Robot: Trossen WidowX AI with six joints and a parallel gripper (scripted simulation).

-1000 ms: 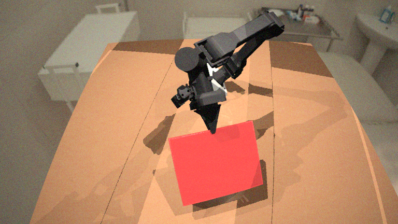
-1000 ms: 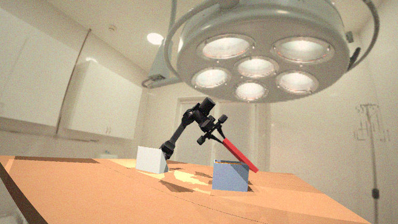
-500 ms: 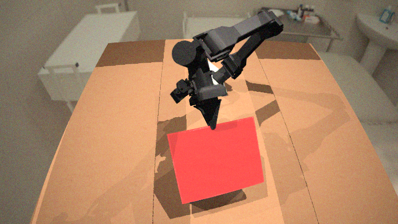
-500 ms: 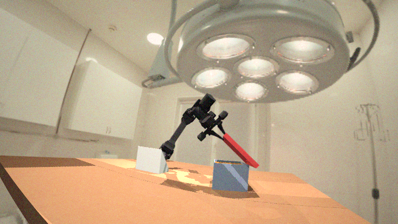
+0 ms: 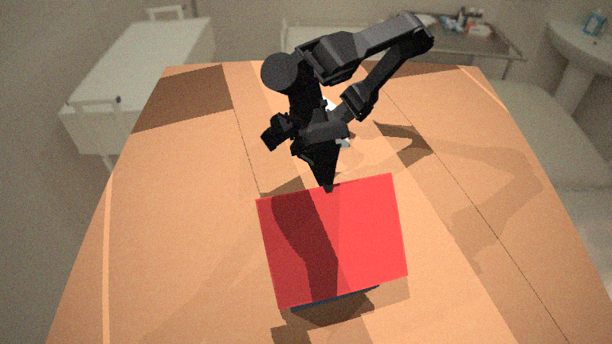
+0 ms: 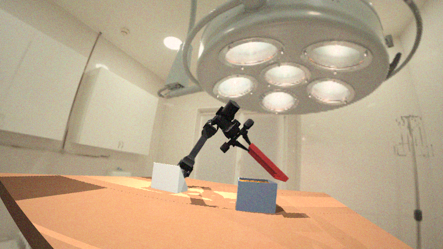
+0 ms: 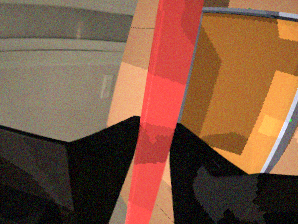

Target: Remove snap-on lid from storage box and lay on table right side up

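Now: the red lid 6 cm ahead of my gripper tip, 2 cm to the left of it and 5 cm below it. The rest, counted from my gripper tip: blue storage box: 3 cm ahead, 1 cm to the left, 18 cm below.
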